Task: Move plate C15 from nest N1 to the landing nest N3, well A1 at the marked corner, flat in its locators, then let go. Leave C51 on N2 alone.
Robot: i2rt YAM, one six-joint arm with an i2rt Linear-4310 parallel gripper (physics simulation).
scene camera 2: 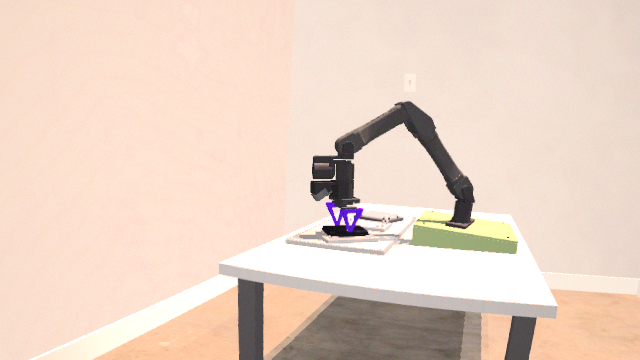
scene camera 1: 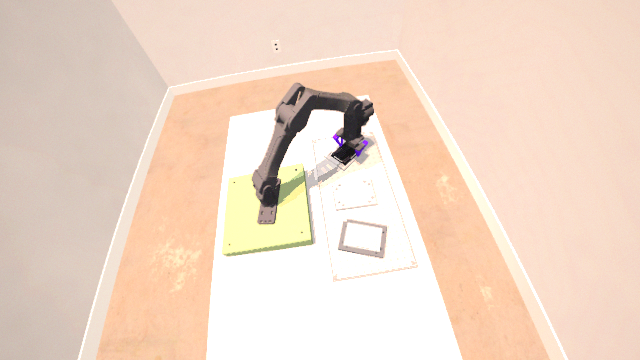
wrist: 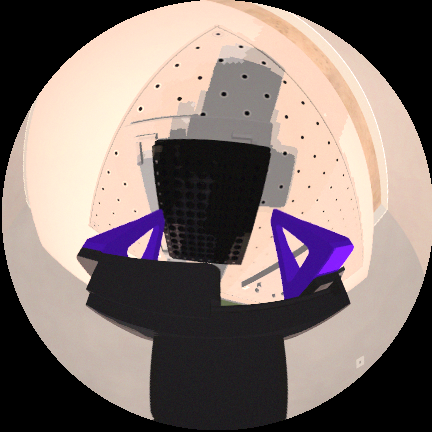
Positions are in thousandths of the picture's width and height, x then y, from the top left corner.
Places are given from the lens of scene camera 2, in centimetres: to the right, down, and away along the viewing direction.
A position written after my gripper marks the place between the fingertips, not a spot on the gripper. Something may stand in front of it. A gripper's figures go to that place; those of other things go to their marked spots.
my gripper (scene camera 2: 537, 635): 7, 15, 138
pegboard (scene camera 2: 602, 662): 21, 18, 139
